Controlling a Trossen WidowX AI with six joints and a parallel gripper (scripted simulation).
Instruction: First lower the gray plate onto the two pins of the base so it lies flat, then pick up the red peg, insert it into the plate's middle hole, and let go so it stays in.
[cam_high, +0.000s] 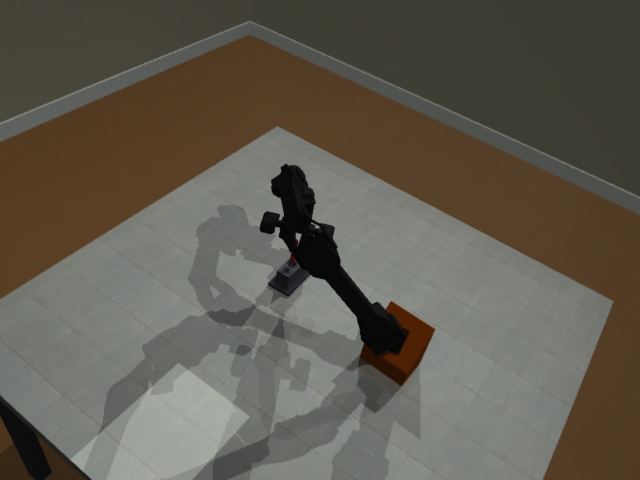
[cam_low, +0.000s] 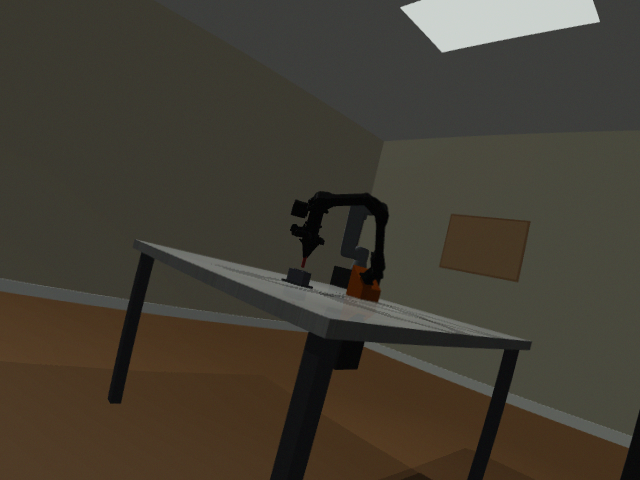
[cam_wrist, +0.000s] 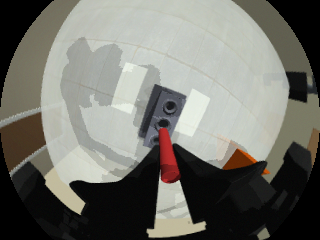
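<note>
My gripper tip is 70 mm above the gray plate and 10 mm to the left of it. Also, from my gripper tip: dark base (100 mm below, 10 mm to the right); red peg (right at my gripper tip).
</note>
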